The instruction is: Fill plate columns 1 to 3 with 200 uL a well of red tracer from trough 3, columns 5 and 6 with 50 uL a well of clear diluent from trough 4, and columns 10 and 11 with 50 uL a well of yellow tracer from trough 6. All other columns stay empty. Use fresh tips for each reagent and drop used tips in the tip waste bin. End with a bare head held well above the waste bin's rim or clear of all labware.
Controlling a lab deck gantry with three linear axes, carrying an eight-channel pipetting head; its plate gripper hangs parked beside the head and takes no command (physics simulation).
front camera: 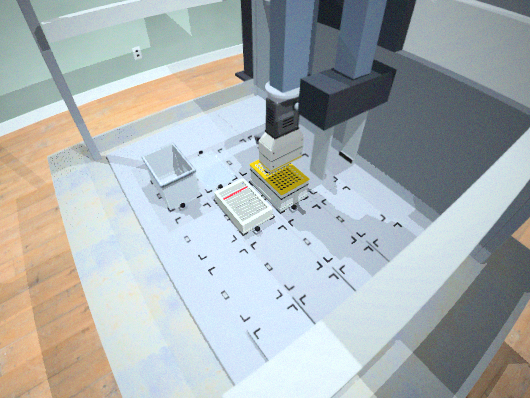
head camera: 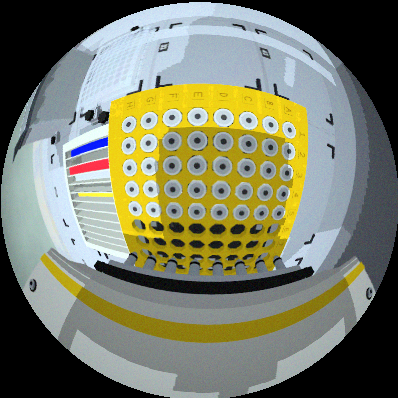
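Note:
The eight-channel head (front camera: 281, 150) (head camera: 205, 312) is low over the yellow tip rack (front camera: 285, 193) (head camera: 210, 90). Its grey nozzles (head camera: 195, 268) show near the rack's far columns in the head view; no tips show on them, but their lower ends are hard to make out. Rack columns 1 to 5 hold tips; the columns beyond show empty holes. The white trough block (front camera: 258, 220) (head camera: 87, 138) shows blue, red and yellow strips. The clear plate (front camera: 216, 172) (head camera: 112, 65) looks pale; well contents cannot be told. The parked plate gripper (front camera: 335, 162) is open, its paddles apart.
The grey tip waste bin (front camera: 182, 192) (head camera: 27, 120) stands at the deck's left, beyond the plate and trough block. A dark block (front camera: 345, 95) carries the parked gripper beside the head. A pale frame beam (front camera: 425, 240) crosses the front right.

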